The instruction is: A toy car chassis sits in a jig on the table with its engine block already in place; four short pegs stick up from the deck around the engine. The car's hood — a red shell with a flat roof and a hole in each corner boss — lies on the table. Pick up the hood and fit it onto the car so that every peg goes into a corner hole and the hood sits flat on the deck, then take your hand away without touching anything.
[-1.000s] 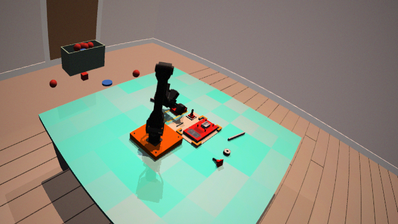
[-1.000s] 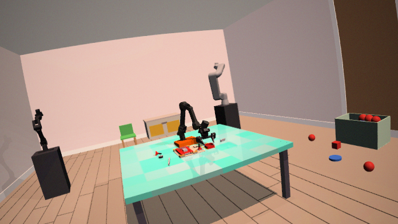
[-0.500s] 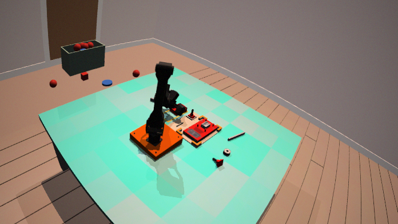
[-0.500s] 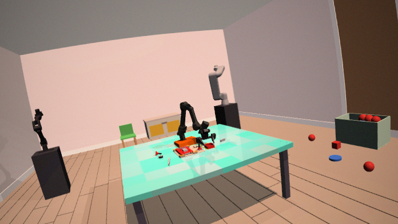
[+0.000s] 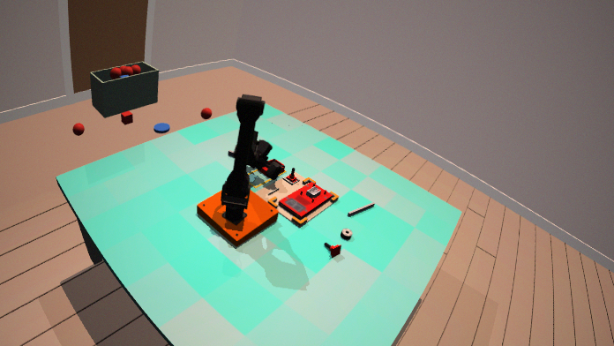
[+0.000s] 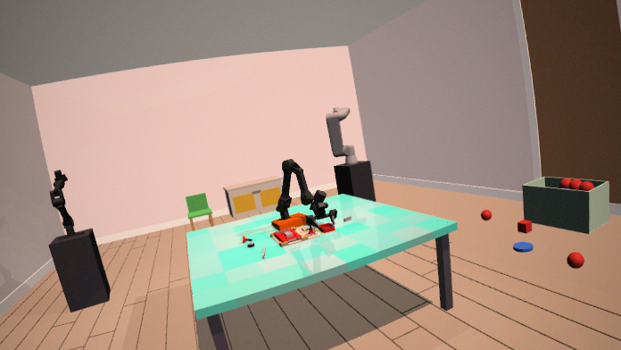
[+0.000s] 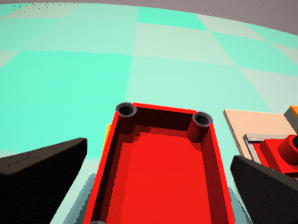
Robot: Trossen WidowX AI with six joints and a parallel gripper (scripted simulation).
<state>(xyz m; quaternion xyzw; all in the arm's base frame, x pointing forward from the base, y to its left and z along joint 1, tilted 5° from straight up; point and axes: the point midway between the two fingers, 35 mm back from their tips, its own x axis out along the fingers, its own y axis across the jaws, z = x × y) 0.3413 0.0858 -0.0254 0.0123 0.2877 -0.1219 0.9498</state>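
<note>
The red hood lies 10 mm behind my gripper tip and 10 mm below it. The rest, counted from my gripper tip: dark rod (20 mm ahead, 410 mm to the right, 20 mm below); then wheel (160 mm behind, 410 mm to the right, 10 mm below); then grey engine block (60 mm behind, 220 mm to the right).
</note>
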